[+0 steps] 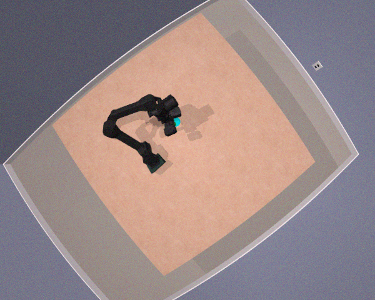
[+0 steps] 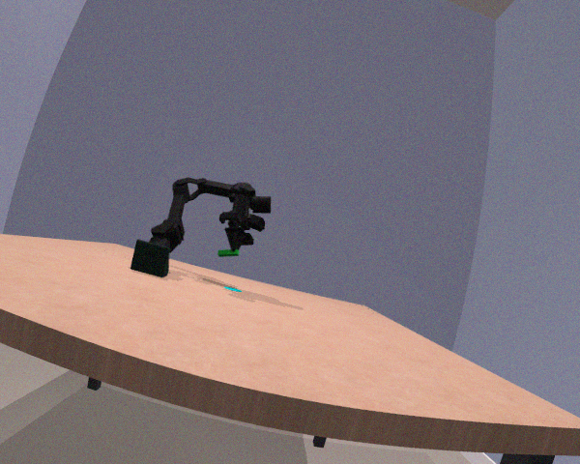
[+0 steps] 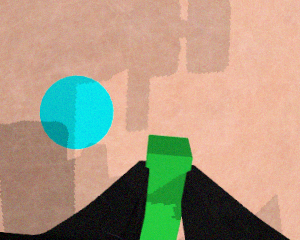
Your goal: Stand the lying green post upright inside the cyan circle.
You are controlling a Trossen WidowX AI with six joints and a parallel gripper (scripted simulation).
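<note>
My gripper tip is 120 mm above the cyan circle, 20 mm to the right of it and 20 mm short of it. The rest, counted from my gripper tip: green post 20 mm behind, 10 mm below.
</note>
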